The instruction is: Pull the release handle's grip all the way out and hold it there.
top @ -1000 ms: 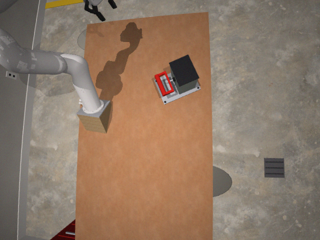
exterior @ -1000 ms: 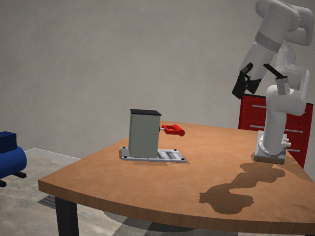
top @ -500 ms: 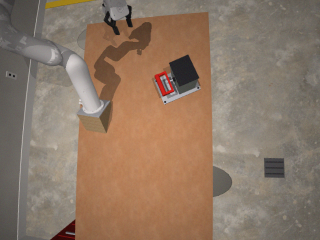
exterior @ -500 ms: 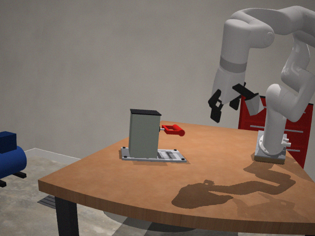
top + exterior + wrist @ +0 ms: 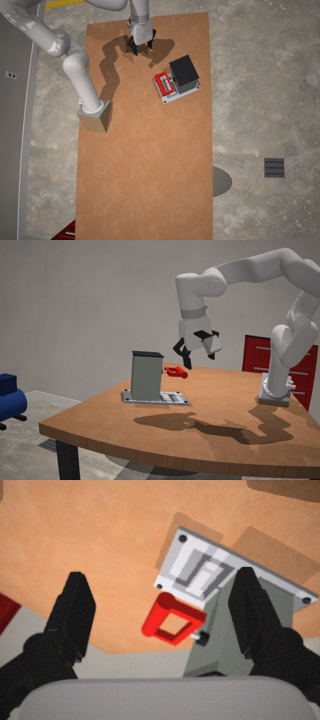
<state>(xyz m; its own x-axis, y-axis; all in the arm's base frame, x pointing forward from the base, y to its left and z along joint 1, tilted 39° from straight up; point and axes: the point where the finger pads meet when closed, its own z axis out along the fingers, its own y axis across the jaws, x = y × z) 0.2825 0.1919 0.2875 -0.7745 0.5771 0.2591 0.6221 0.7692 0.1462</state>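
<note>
The release handle grip lies 160 mm ahead of my hand, 130 mm to the right of it and 70 mm below it. The rest, counted from my hand: grey base plate: 190 mm ahead, 110 mm to the right, 170 mm below.
</note>
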